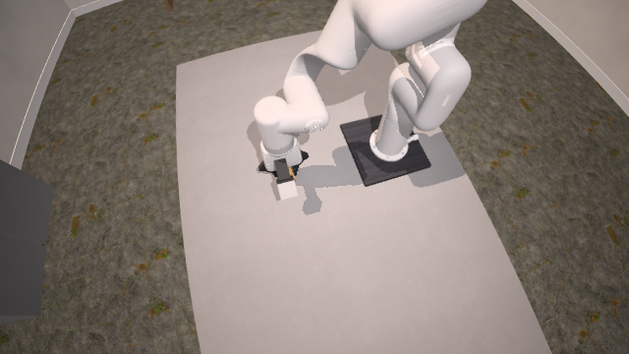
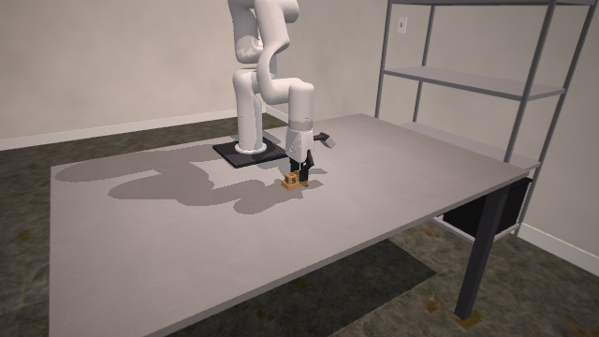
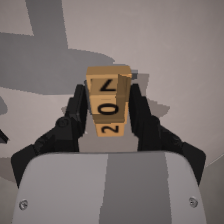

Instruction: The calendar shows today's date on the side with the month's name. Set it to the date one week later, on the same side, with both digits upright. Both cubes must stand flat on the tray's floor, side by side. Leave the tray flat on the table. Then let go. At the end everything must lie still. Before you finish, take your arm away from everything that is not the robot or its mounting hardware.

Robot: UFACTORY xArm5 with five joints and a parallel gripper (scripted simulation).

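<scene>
Right now the wooden calendar tray is 2 cm to the right of my hand and 3 cm below it.
</scene>
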